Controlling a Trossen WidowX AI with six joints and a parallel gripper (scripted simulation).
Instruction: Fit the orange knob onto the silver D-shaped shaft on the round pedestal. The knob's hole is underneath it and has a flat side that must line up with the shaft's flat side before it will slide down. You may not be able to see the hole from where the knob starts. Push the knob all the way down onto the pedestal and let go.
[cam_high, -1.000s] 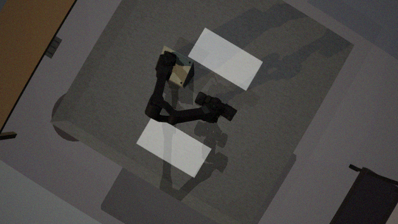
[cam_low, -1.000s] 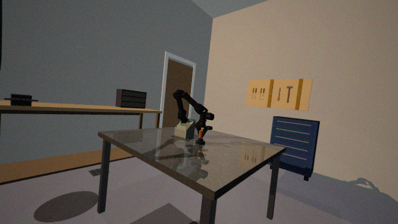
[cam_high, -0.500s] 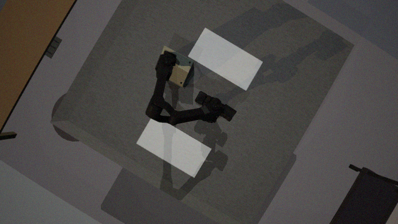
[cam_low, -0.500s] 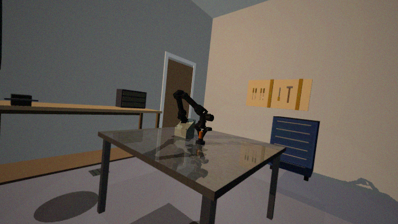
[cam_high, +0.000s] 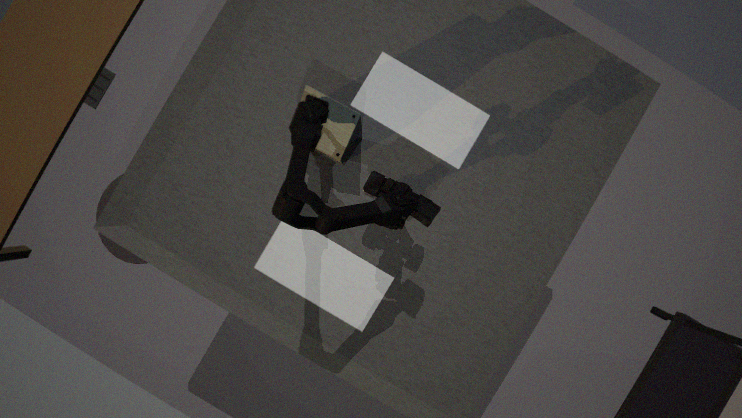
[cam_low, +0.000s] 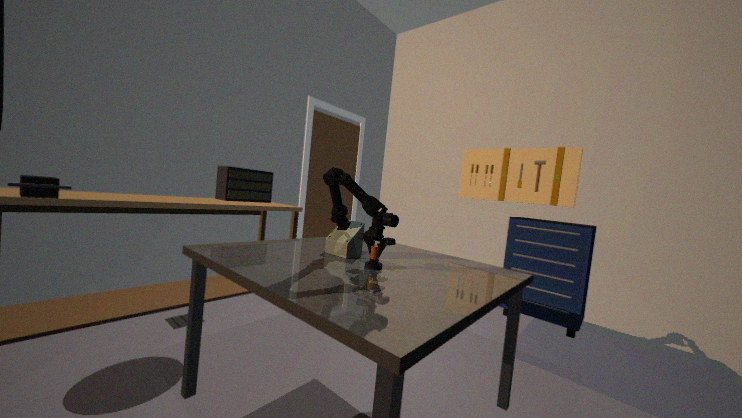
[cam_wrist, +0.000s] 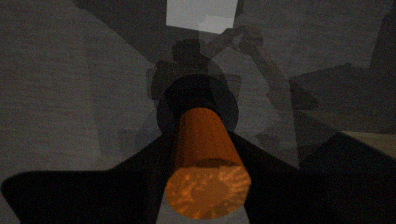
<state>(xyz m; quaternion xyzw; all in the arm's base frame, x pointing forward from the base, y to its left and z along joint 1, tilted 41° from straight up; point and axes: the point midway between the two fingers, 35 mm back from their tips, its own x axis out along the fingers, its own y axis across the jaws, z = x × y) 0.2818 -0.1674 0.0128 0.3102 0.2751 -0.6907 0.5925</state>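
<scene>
The orange knob is 30 mm above my gripper tip. Round my gripper tip: dark round pedestal 20 mm below.
</scene>
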